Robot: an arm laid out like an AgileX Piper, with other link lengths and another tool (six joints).
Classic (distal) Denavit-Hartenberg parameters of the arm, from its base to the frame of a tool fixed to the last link. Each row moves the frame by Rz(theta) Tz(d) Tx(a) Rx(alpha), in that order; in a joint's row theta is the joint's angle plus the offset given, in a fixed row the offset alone. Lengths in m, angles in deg.
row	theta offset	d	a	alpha
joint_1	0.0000	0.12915	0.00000	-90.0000
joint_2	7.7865	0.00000	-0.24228	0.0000
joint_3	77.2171	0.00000	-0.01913	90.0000
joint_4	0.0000	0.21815	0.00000	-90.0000
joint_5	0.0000	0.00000	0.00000	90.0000
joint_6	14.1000	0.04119	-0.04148	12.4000
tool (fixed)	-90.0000	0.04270	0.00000	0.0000
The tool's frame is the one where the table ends.
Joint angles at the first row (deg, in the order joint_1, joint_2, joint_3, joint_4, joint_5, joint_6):
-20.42 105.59 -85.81 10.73 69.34 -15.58
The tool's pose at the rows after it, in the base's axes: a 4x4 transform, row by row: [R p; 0 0 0 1], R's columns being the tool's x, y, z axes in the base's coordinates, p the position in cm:
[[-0.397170 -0.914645 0.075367 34.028], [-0.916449 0.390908 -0.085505 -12.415], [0.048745 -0.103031 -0.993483 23.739], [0 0 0 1]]
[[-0.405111 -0.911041 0.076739 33.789], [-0.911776 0.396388 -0.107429 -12.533], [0.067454 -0.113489 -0.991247 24.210], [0 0 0 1]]
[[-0.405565 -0.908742 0.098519 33.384], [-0.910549 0.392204 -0.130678 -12.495], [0.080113 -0.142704 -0.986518 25.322], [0 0 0 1]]
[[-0.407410 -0.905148 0.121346 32.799], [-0.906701 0.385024 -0.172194 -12.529], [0.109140 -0.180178 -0.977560 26.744], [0 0 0 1]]
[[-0.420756 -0.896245 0.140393 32.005], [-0.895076 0.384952 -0.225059 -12.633], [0.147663 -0.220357 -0.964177 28.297], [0 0 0 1]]
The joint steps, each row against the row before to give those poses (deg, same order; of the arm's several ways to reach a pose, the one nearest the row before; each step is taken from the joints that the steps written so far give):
0.00 0.00 -0.41 -0.80 0.21 0.72
0.00 -0.78 0.00 -1.24 0.12 0.82
0.00 -1.80 0.00 -0.88 0.13 0.14
0.00 -2.26 -0.10 -1.90 0.23 0.37
0.00 -2.59 0.00 -2.65 0.26 1.08

